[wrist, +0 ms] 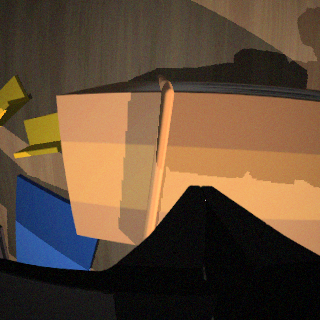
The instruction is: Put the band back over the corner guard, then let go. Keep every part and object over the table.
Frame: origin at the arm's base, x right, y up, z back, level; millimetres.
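Seen in the pictures: gripper, fingertip midpoint: [198,196].
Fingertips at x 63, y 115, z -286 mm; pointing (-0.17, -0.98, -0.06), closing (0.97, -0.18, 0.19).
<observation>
Pixels of each thing's top centre, then the offset from my fingertips to it. "spot": a spot on its surface instead. Level surfaces: height alone.
- thin orange band, surface spot: [164,132] spot: dz -11, dx -24, dy -63 mm
- box, middle of its top: [239,185] dz +30, dx +18, dy -69 mm
- folded blue piece, middle of its top: [49,246] dz +202, dx -298, dy -207 mm
- yellow piece, surface spot: [14,97] spot: dz -59, dx -273, dy -209 mm
- wood-grained table top, its level: dy -216 mm
A thin orange band [164,132] runs across the broad tan face of a box [220,120] in the wrist view. It bends over the box's upper edge and slants down to the left; its lower end goes out of sight behind my gripper. My gripper [198,196] is shut and empty, its tips in front of the box face, to the right of the band. No corner guard shows under the visible stretch of band. Folded yellow pieces [42,129] and a folded blue piece [47,225] lie left of the box; I cannot tell whether one is the task's corner guard.
Another yellow piece [14,97] lies at the far left edge of the view. The wood-grained table top [100,40] shows beyond the box, with a dark shadow along the box's far edge. The box runs out of view on the right.
</observation>
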